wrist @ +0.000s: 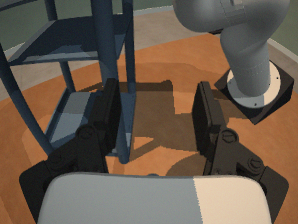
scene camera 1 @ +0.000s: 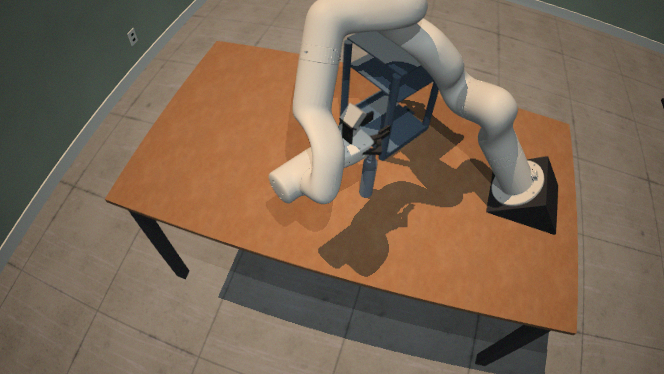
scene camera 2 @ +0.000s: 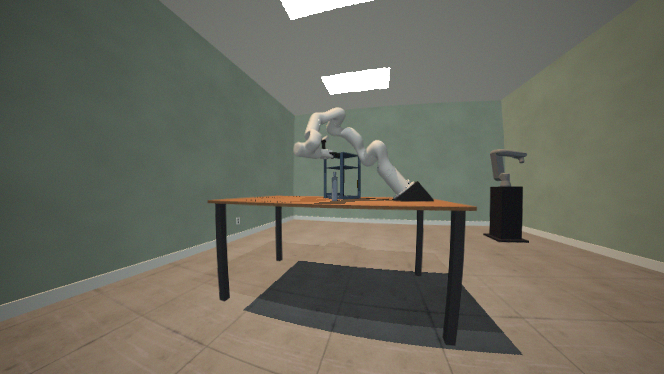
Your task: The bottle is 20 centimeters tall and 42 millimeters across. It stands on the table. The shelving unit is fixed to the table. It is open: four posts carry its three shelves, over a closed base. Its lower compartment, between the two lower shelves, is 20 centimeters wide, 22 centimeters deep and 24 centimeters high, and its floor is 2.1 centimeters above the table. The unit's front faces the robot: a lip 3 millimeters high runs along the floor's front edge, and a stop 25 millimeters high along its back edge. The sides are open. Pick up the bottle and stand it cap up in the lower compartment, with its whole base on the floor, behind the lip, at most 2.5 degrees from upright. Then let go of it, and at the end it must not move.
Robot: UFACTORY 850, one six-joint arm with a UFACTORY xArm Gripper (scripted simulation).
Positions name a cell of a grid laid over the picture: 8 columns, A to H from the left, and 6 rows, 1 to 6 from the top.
Scene:
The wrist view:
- my gripper: E3
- dark blue shelving unit: B2

